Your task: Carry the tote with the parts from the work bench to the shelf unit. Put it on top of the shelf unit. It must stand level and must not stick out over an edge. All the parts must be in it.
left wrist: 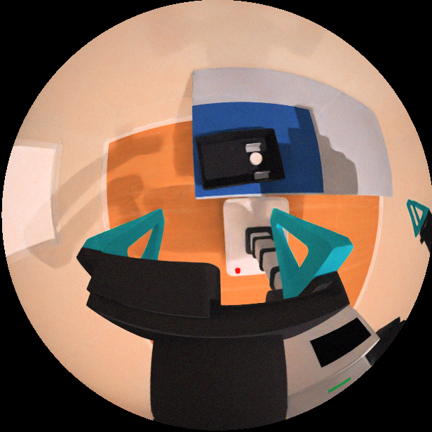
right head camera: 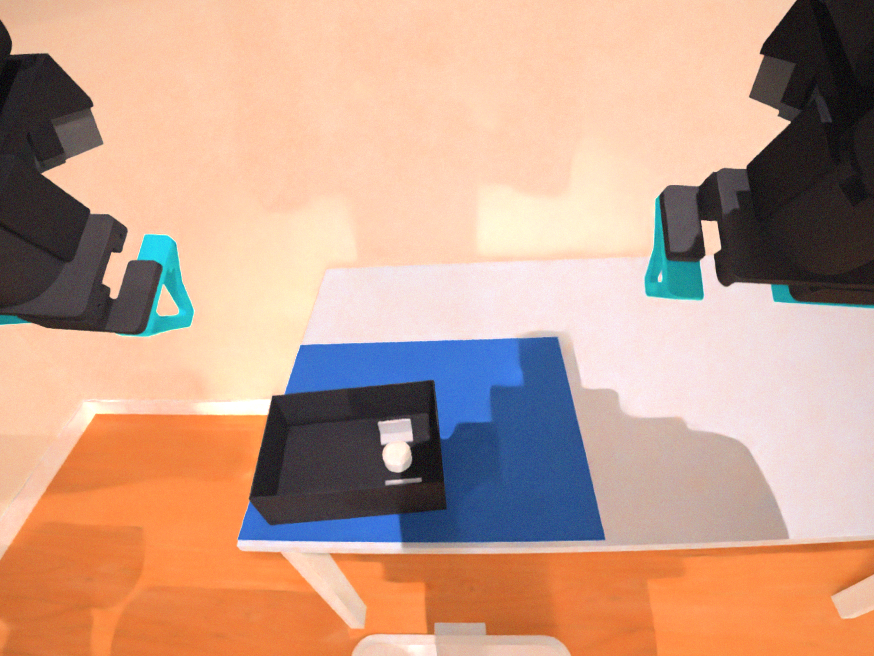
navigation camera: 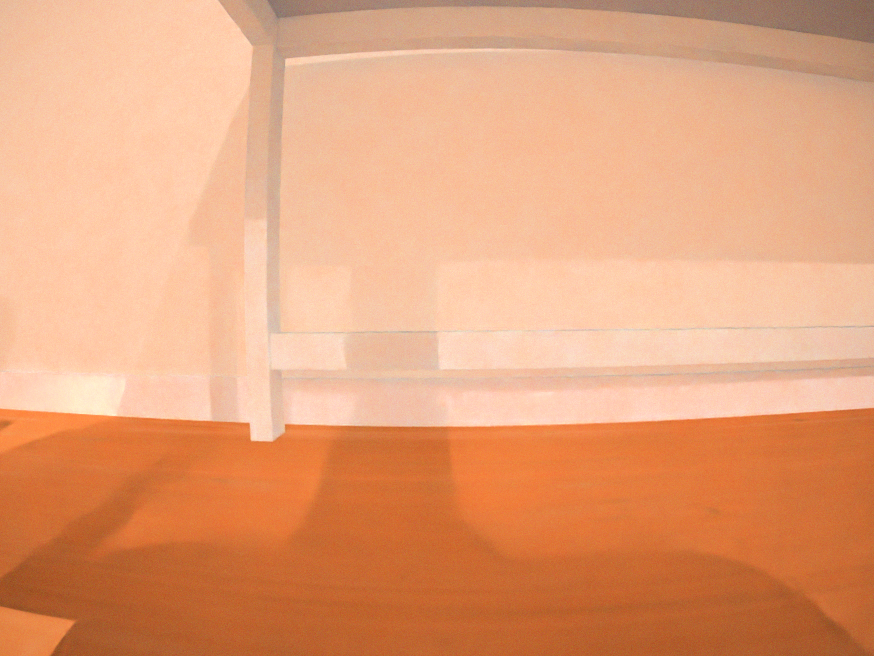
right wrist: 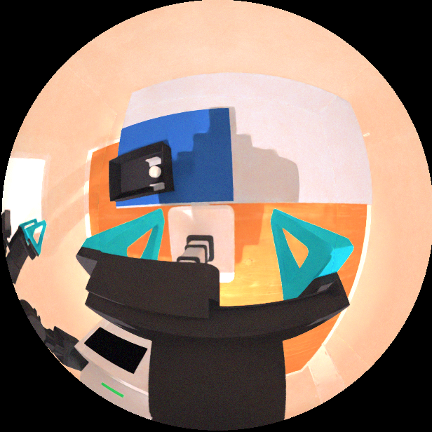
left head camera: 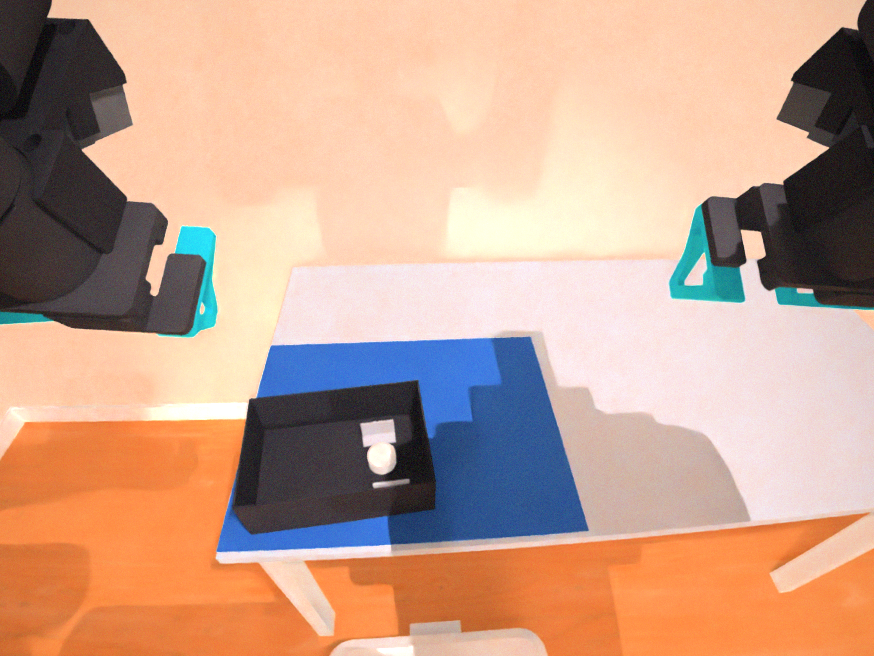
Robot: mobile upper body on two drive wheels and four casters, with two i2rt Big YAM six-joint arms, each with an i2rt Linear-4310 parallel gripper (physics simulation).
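Frame: origin at the left arm's base, x ahead, y left, z up, level; centimetres.
Seen in the pictures: left gripper, between the fingertips: (right head camera: 134,315) (left head camera: 148,314); right gripper, between the fingertips: (right head camera: 711,290) (left head camera: 725,293).
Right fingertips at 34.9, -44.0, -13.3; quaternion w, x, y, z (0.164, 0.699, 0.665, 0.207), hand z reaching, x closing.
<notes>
Offsets run from my right fingertips to a thing's top centre, as dx, dy, dz. "pt": to the spot under its first point. Level surfaces: height alone.
The black tote {+14.7, +38.1, -41.3} (left head camera: 310,458) (right head camera: 328,455) (left wrist: 225,162) (right wrist: 132,175) stands on the blue mat {dz -51.3} (left head camera: 494,458) (right head camera: 522,466) at the left end of the white work bench {dz -51.5} (left head camera: 635,338) (right head camera: 670,353) (left wrist: 350,130) (right wrist: 300,125). In it lie a white round part {+15.4, +31.1, -48.6} (left head camera: 381,457) (right head camera: 396,456) (left wrist: 255,158), a pale angled part {+20.1, +31.7, -47.0} (left head camera: 378,432) (right head camera: 395,430) and a third pale part {+8.3, +29.1, -47.0} (left head camera: 391,483) (right head camera: 403,481), partly hidden by the near wall. My left gripper (left wrist: 217,214) is open and empty, left of the tote. My right gripper (right wrist: 217,214) is open and empty, right of it. The shelf unit does not show.
The bench's near edge lies close to my white base (left head camera: 437,643) (right head camera: 462,646) (left wrist: 240,215) (right wrist: 200,217). The navigation camera shows a bench leg {pt +67.0, +50.8, -95.7} (navigation camera: 262,247) and a low crossbar (navigation camera: 564,349). A wall (left head camera: 388,141) (right head camera: 409,141) stands behind the bench.
</notes>
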